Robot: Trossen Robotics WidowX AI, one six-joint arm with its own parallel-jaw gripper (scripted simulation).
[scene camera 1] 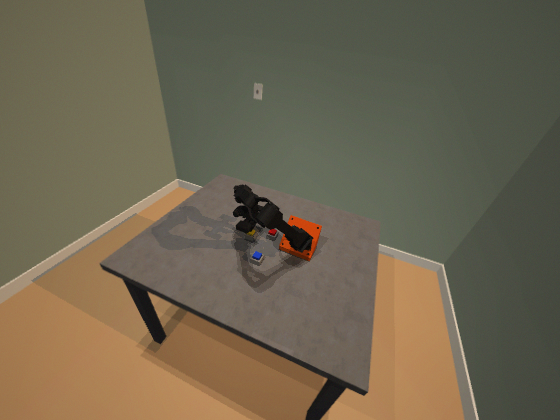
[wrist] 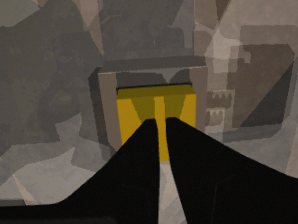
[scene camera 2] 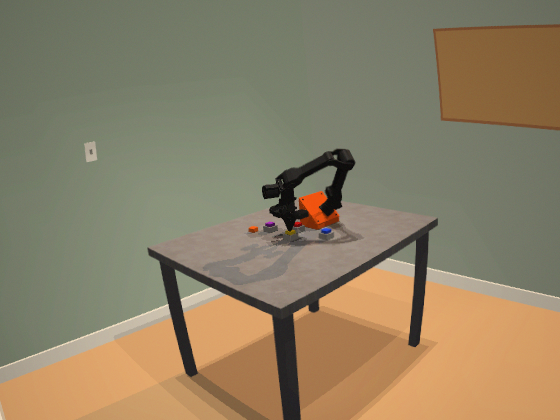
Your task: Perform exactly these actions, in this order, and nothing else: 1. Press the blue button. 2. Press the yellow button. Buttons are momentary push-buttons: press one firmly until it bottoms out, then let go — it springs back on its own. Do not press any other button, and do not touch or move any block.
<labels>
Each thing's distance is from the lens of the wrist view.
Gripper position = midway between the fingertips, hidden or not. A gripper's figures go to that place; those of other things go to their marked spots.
my gripper (wrist: 160,128): 10 cm
yellow button (wrist: 134,105): 9 cm
</labels>
